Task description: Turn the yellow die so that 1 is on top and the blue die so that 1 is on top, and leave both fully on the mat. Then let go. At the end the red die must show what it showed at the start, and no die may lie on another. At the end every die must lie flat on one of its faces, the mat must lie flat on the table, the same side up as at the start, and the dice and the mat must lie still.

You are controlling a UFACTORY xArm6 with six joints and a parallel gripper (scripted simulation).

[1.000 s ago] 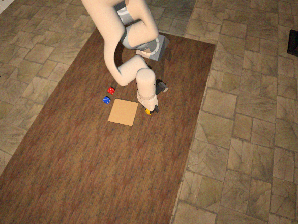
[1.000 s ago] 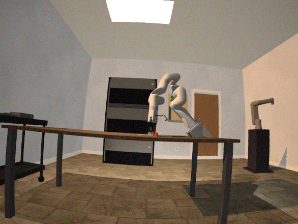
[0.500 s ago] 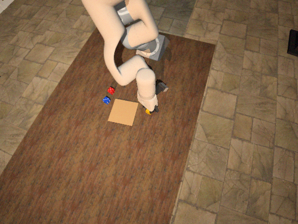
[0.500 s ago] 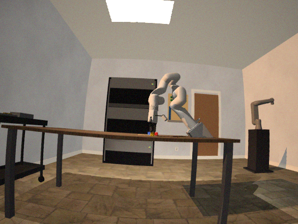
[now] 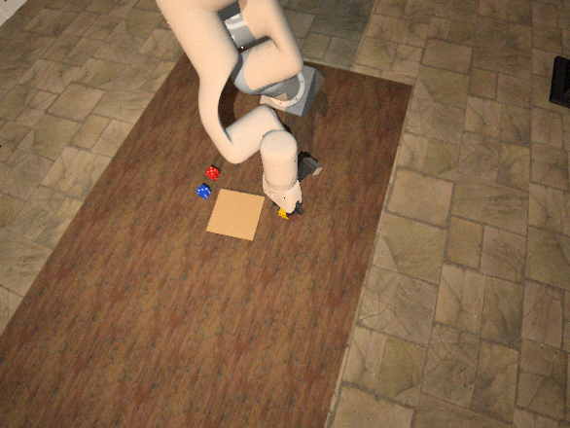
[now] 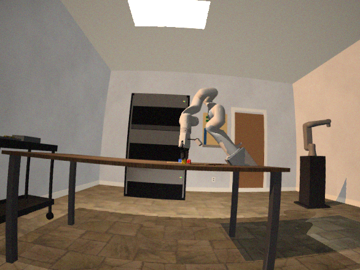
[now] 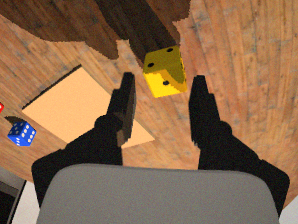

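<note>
The yellow die is 4 cm below my hand. Round my hand: red die (2 cm behind, 26 cm to the right, 4 cm below); tan mat (6 cm ahead, 13 cm to the right, 5 cm below); blue die (4 cm ahead, 25 cm to the right, 4 cm below).
</note>
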